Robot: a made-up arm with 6 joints.
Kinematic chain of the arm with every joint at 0, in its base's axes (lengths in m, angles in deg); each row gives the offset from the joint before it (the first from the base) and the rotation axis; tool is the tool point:
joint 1: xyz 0 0 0.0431 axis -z
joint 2: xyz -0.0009 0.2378 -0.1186 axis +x
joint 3: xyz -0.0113 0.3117 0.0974 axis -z
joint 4: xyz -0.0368 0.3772 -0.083 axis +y
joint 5: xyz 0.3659 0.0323 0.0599 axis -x
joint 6: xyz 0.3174 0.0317 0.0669 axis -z
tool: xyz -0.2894 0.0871 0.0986
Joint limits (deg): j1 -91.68..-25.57 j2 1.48..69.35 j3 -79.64..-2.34 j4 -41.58..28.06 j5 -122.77..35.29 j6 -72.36..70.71
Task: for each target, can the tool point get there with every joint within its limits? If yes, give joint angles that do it. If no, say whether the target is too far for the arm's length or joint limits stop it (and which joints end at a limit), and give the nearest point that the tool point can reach.
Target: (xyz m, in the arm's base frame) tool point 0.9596 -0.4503 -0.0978
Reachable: no: joint limits stop it (at a limit: joint 1, joint 2, joint 3, joint 5, joint 6) | nearest point 0.4020 0.0000 0.5250 | short by 0.950 m
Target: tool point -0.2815 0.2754 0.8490
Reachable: yes | joints -37.00 49.18 -24.45 -32.26 -34.53 12.32
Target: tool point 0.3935 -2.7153 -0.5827
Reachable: no: too far | nearest point 0.0303 -0.6543 0.6908 | short by 2.450 m
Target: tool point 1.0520 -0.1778 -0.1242
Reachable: no: joint limits stop it (at a limit: joint 1, joint 2, joint 3, joint 5, joint 6) | nearest point 0.4690 0.1552 0.4887 | short by 0.909 m
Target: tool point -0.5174 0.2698 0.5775
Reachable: yes | joints -67.23 36.29 -41.23 -26.21 -32.66 -45.47
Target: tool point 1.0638 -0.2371 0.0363
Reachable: no: joint limits stop it (at a limit: joint 1, joint 2, joint 3, joint 5, joint 6) | nearest point 0.4528 0.1070 0.5009 | short by 0.841 m
